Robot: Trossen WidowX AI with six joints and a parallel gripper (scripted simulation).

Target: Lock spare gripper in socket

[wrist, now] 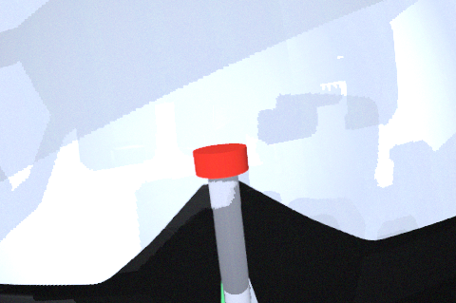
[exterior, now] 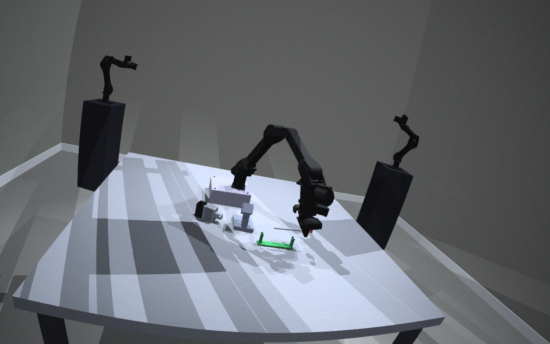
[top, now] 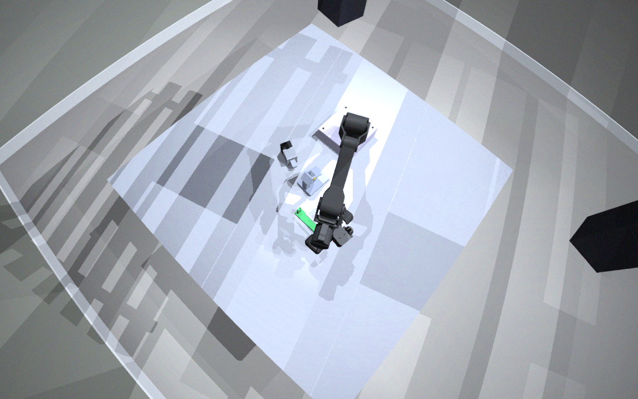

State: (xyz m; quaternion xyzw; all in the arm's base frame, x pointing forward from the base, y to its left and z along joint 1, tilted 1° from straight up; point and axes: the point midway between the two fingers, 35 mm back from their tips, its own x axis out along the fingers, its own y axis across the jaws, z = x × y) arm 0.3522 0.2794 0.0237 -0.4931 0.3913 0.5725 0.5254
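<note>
The cradle is 10 mm ahead of my gripper tip, 100 mm to the right of it and 30 mm below it. The rest, counted from my gripper tip: spare gripper 90 mm behind, 380 mm to the right, 30 mm below; then socket 90 mm behind, 230 mm to the right.
</note>
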